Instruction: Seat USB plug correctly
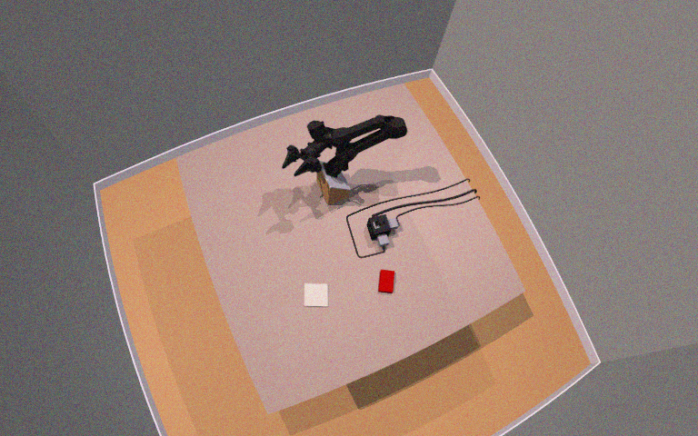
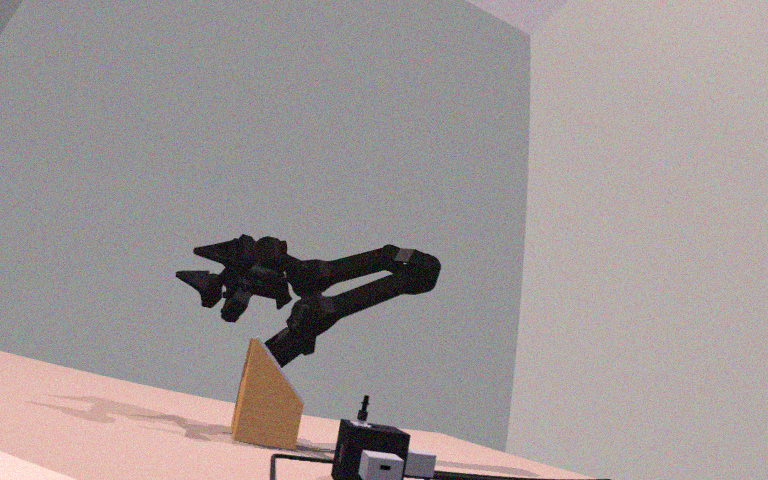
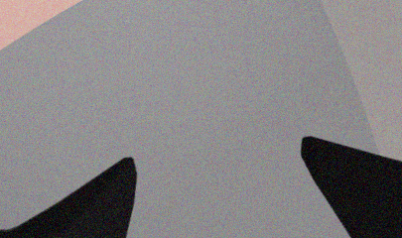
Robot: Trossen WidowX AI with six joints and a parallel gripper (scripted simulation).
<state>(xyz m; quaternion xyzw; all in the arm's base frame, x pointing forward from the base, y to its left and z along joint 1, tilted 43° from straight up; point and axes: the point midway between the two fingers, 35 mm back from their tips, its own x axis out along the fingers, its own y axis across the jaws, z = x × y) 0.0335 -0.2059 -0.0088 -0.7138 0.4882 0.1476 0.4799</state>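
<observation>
Now: gripper tip 32 cm to the right of the USB plug, 23 cm short of it and 18 cm above it. From my gripper tip the other things lie so: red block: 46 cm ahead, 30 cm to the left, 26 cm below; then USB socket: 32 cm to the left, 23 cm ahead, 20 cm below; then white block: 44 cm ahead, 27 cm below.
</observation>
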